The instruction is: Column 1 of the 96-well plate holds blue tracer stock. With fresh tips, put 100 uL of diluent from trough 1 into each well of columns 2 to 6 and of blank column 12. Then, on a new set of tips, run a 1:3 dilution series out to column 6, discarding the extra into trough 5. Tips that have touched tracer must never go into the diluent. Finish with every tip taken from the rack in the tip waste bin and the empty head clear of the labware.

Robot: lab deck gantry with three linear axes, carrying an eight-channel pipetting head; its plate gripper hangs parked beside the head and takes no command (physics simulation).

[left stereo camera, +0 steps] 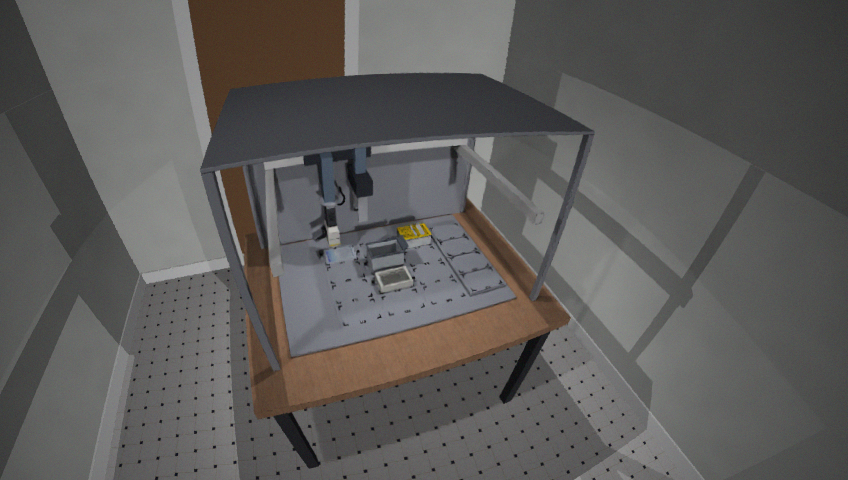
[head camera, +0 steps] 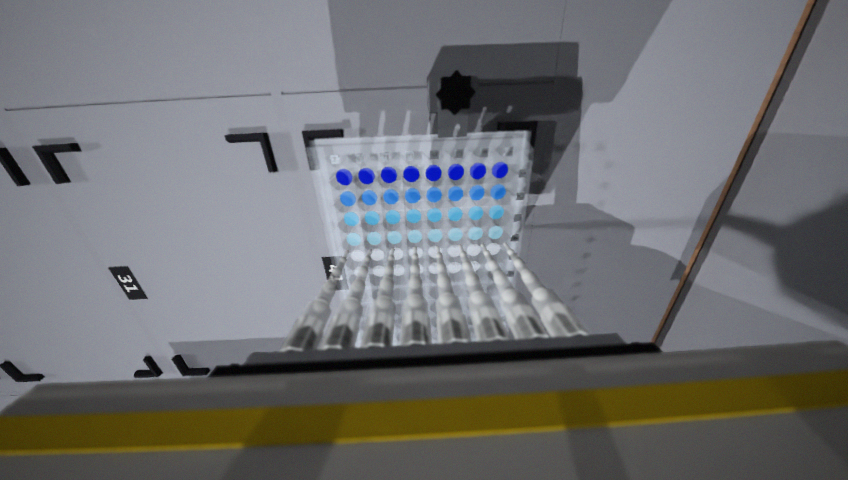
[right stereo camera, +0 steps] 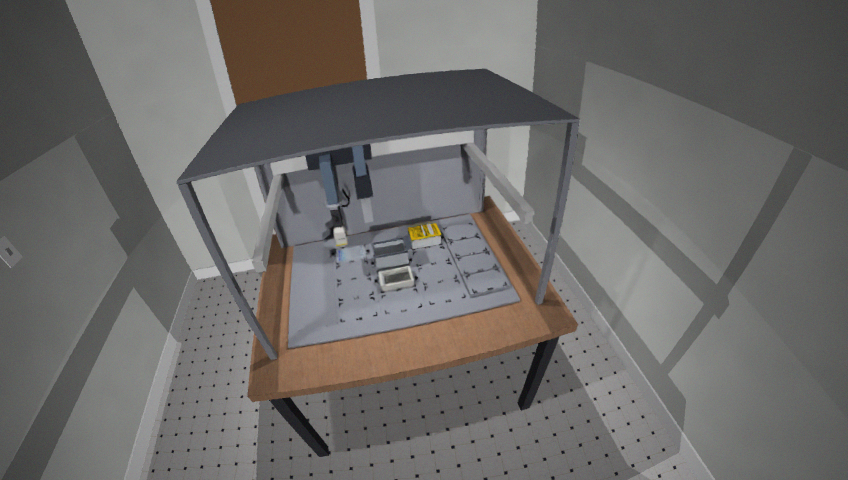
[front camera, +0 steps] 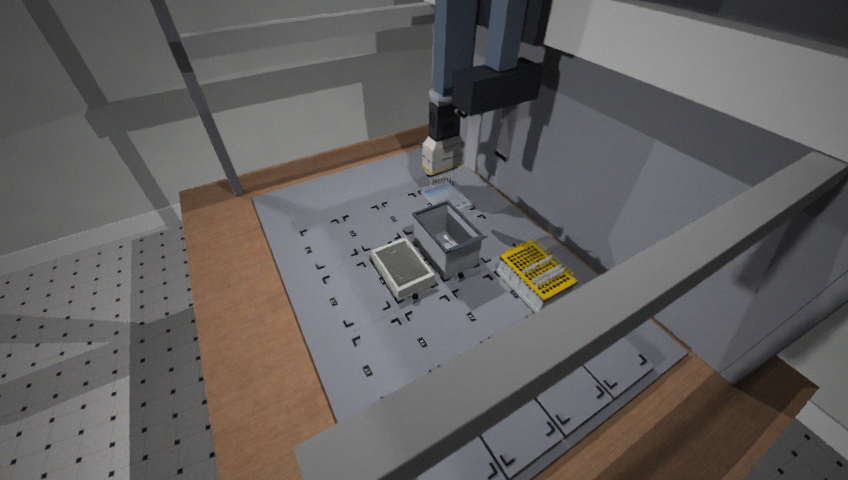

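The pipetting head [front camera: 442, 153] [left stereo camera: 333, 234] [right stereo camera: 339, 236] is over the 96-well plate [front camera: 459, 198] [head camera: 357, 142] [left stereo camera: 342, 254] [right stereo camera: 352, 253] and carries a full row of tips [front camera: 442, 179] [head camera: 415, 324]. In the head view, column 1 is dark blue, column 2 mid blue, columns 3 and 4 progressively paler cyan, and columns 5 and 6 whitish. The tip ends overlap the column 5 area; their depth is unclear. No blue shows in the tips. The parked plate gripper [front camera: 501, 155] hangs beside the head; its finger state is unclear.
A grey waste bin [front camera: 465, 261] [left stereo camera: 386, 259] [right stereo camera: 391, 259] stands between the plate and the yellow tip rack [front camera: 556, 292] [left stereo camera: 406, 233] [right stereo camera: 415, 235], which holds some tips. The white trough reservoir [front camera: 414, 289] [left stereo camera: 395, 287] [right stereo camera: 396, 286] stands in front of the bin. A gantry rail [front camera: 571, 327] crosses the front view.
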